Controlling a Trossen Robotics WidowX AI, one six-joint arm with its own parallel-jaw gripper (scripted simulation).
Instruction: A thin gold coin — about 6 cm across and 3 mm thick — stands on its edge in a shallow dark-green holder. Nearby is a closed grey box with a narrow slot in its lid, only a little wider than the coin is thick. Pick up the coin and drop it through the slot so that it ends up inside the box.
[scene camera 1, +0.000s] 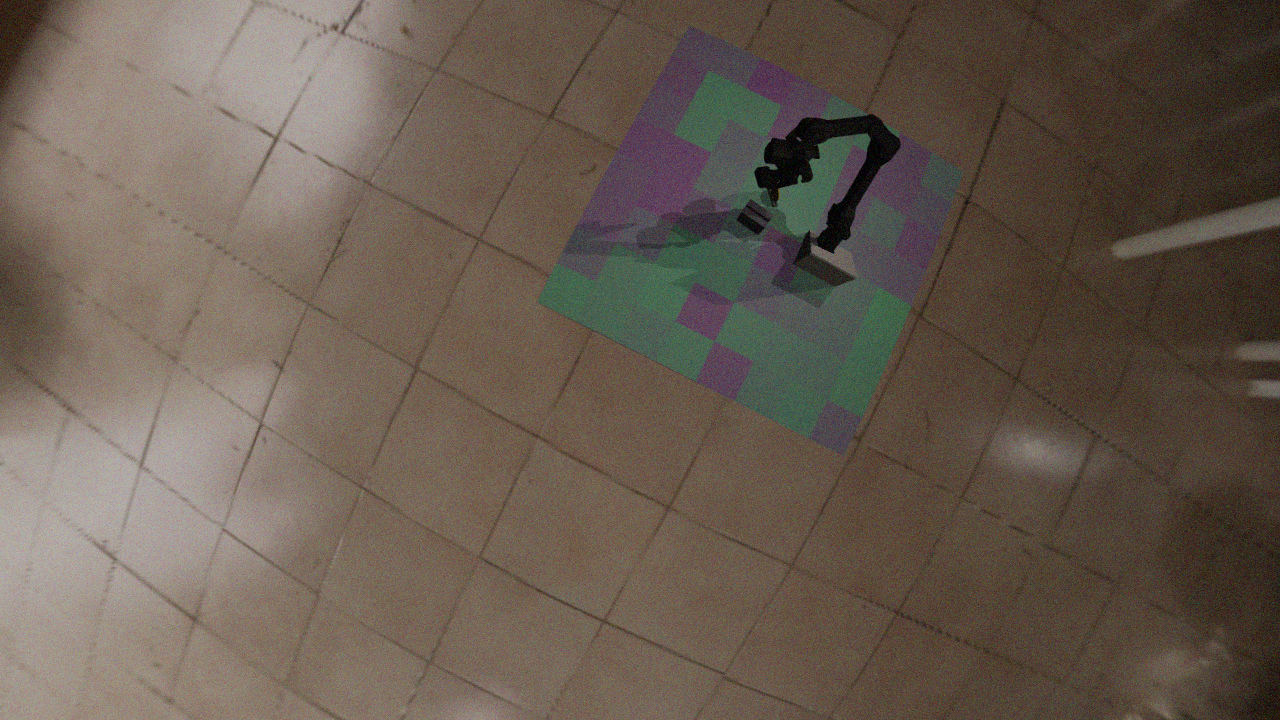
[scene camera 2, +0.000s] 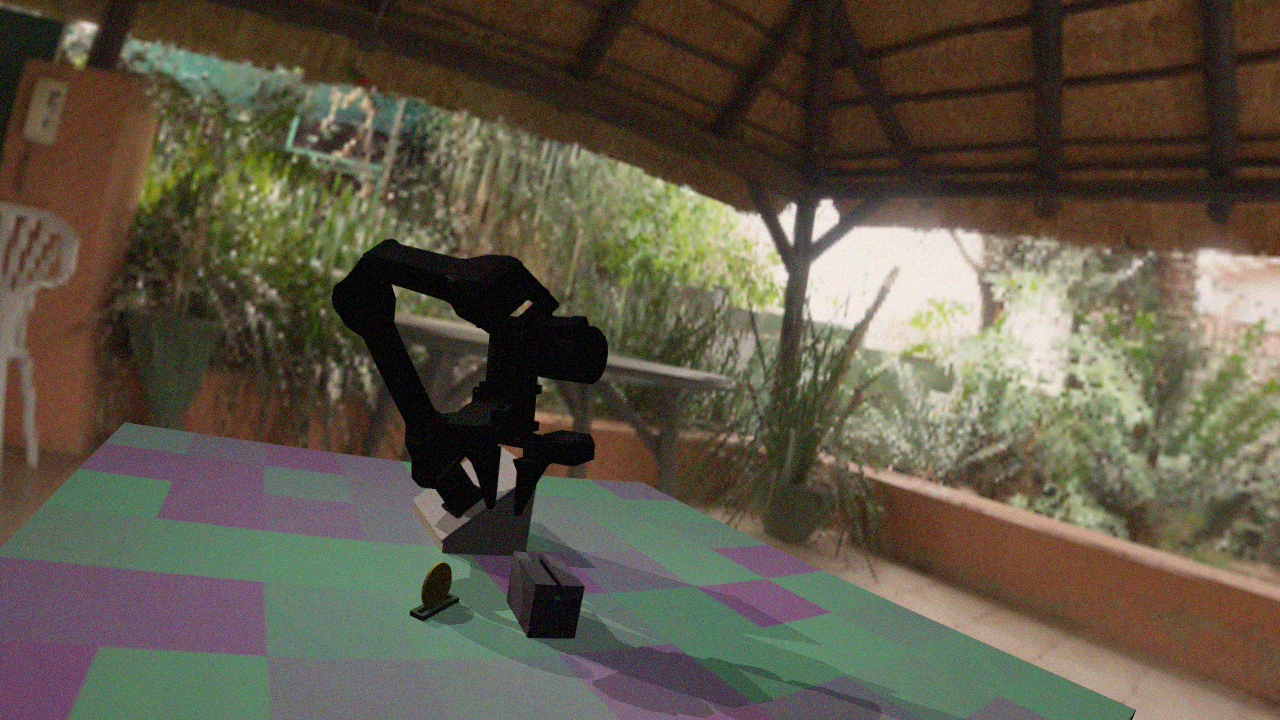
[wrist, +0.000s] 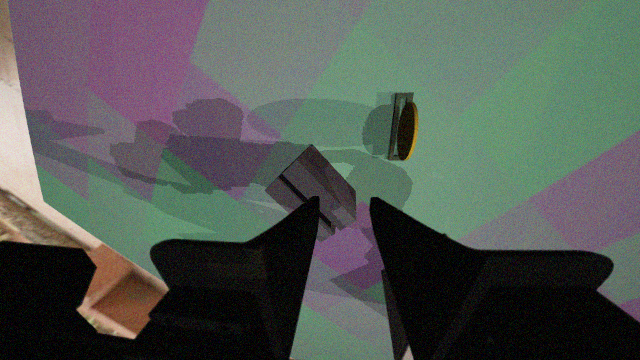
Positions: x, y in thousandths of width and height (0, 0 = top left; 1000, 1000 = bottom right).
gripper: scene camera 1 604, 260; scene camera 2 394, 712; wrist 538, 562
